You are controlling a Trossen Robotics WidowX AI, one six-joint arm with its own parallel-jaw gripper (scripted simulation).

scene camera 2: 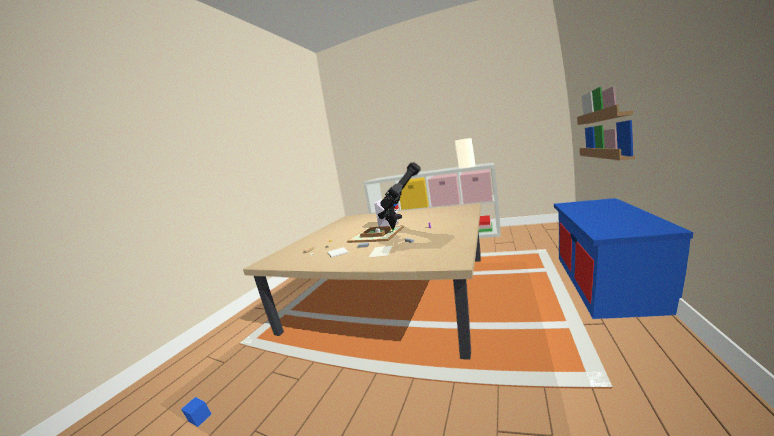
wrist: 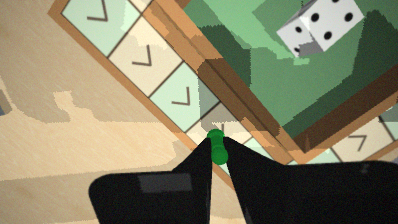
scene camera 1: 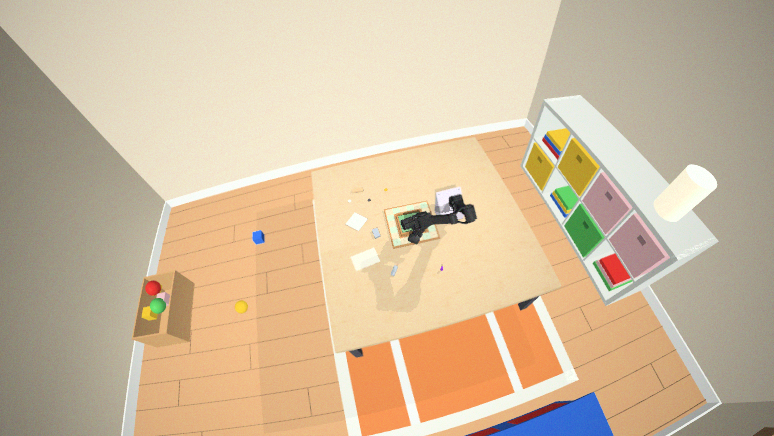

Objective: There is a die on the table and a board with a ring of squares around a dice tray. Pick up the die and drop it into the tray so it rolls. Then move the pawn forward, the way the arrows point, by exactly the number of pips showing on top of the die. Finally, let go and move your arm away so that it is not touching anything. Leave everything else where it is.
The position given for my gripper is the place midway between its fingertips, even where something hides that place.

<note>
My gripper [wrist: 216, 142] carries a green pawn. I also see a green dice tray [wrist: 297, 91].
</note>
